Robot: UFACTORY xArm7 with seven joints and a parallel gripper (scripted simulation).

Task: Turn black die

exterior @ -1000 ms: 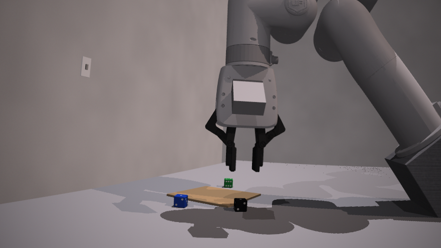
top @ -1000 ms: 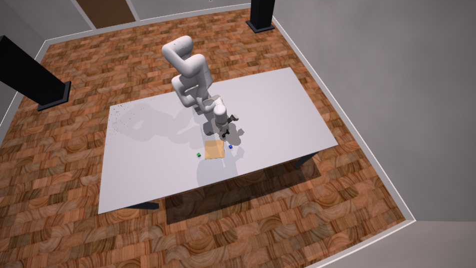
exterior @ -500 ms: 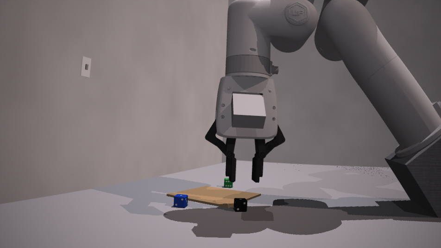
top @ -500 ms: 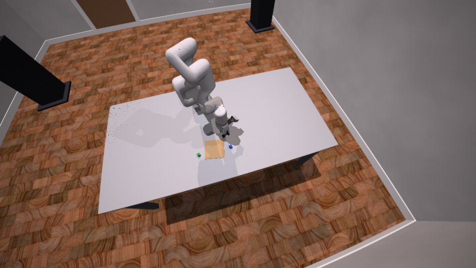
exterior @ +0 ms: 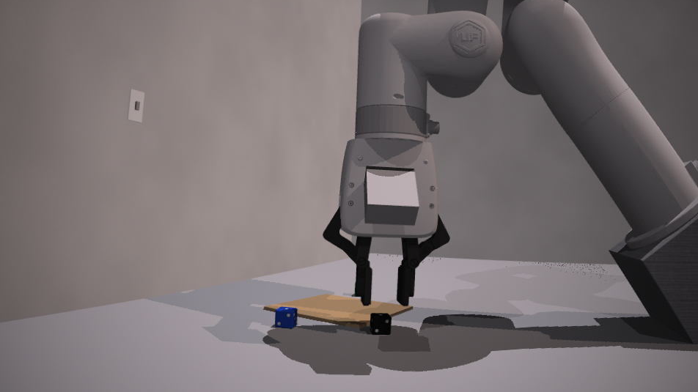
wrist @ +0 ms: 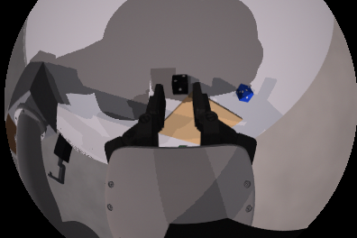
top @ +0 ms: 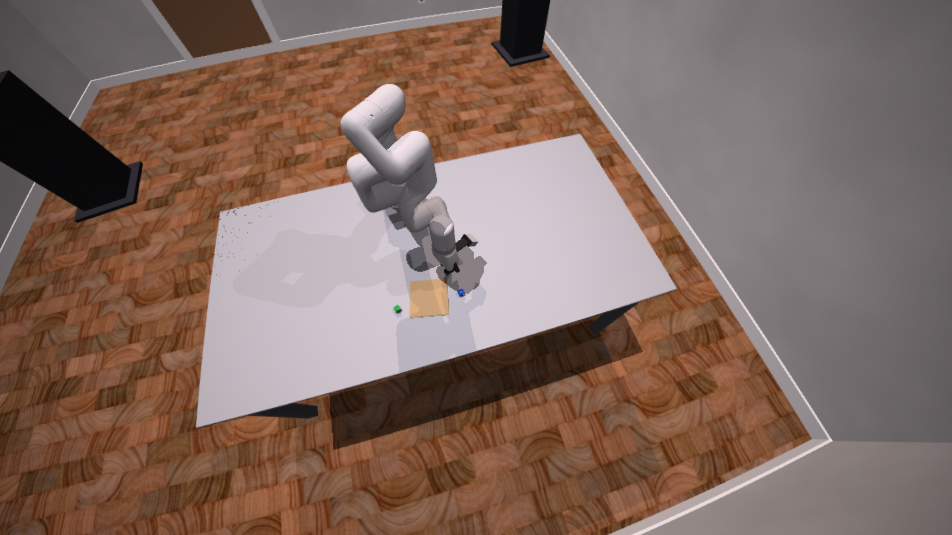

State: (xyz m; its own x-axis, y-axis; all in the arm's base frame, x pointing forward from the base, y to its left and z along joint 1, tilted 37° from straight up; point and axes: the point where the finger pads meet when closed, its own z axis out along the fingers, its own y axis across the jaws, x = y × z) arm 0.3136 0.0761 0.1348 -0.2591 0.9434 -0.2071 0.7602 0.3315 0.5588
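Right now the black die is 4 cm below my hand and 1 cm to the right of it. Also, from my hand: green die (22 cm to the right, 7 cm ahead, 4 cm below); blue die (10 cm ahead, 4 cm below, 1 cm to the left); tan mat (10 cm to the right, 7 cm ahead, 5 cm below).
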